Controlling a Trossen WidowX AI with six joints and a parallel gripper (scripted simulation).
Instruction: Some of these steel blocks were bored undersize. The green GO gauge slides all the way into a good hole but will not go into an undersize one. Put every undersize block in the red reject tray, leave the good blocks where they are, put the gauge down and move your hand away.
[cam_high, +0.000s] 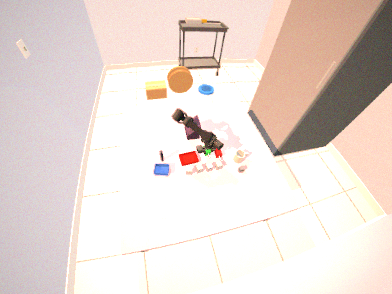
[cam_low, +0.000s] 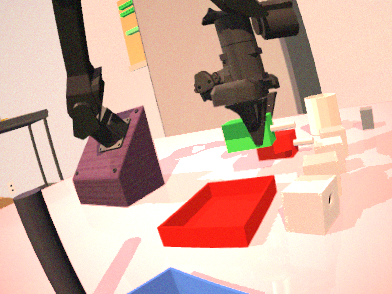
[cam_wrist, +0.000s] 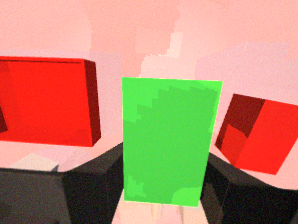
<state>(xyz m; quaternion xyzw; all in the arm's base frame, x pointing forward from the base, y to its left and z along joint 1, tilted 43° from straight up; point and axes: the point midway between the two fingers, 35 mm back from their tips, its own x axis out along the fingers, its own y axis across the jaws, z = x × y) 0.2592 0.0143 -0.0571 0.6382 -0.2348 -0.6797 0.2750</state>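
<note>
The red reject tray lies 150 mm to the right of my gripper tip, 50 mm below it and 10 mm behind it. Round my gripper tip: red gauge: 100 mm to the left, 30 mm below, 20 mm ahead; green GO gauge: 20 mm above, 10 mm ahead; blue tray: 380 mm to the right, 60 mm ahead, 40 mm below.
</note>
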